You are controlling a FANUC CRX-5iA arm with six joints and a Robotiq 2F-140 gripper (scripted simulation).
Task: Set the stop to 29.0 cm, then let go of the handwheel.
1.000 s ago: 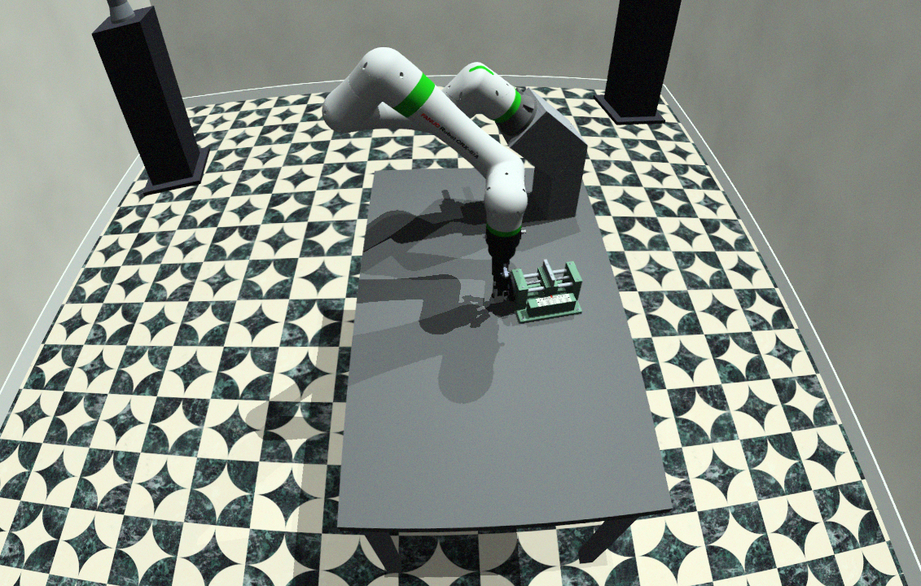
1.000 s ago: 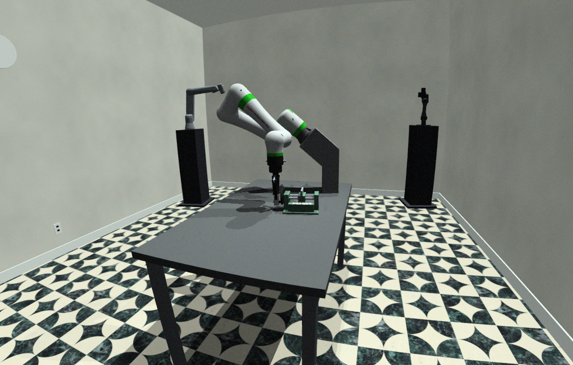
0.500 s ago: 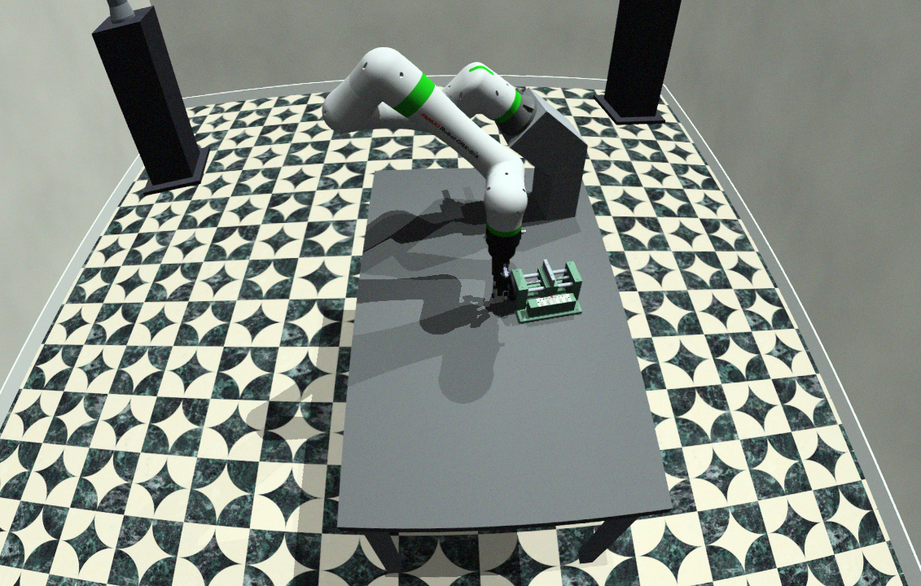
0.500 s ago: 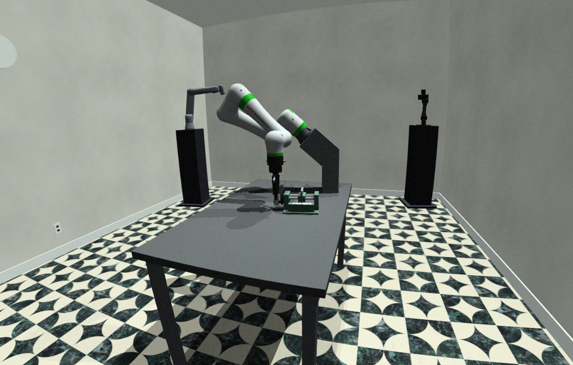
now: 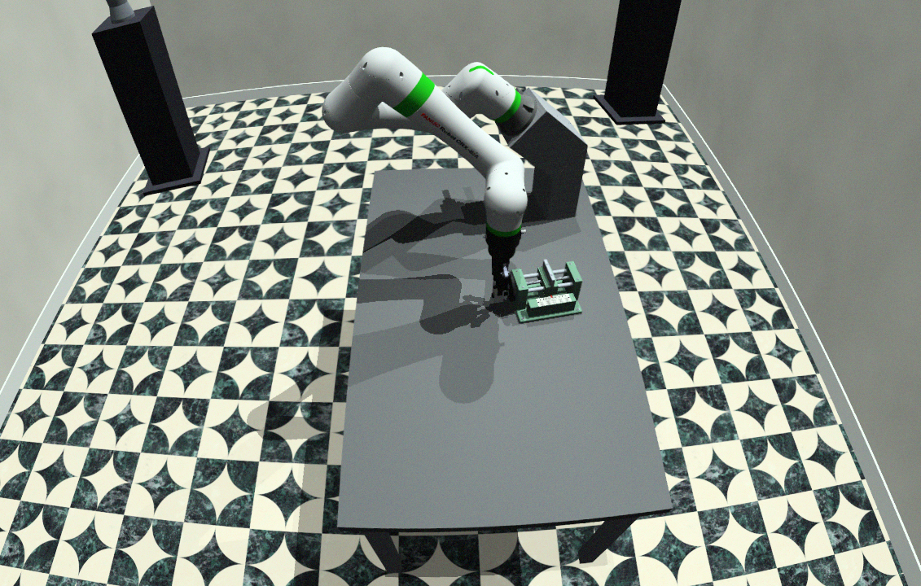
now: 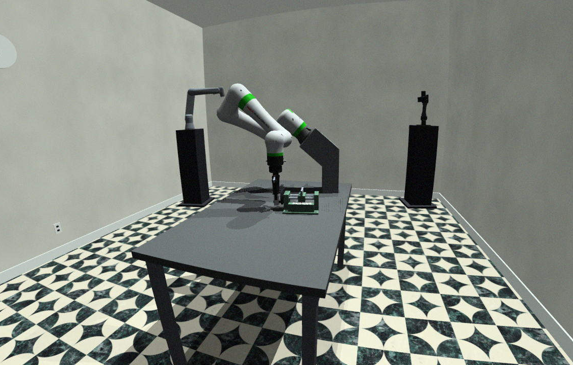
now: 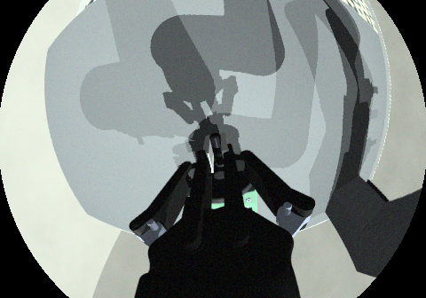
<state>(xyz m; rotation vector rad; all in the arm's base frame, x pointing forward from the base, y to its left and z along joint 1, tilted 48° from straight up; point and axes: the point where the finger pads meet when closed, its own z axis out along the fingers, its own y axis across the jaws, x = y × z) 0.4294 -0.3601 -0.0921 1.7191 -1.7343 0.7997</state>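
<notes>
Now: hand 20 mm short of the green stop fixture, 150 mm to the right of it and 30 mm below it. From my hand the other things lie so: black handwheel: 20 mm to the left, 10 mm below.
</notes>
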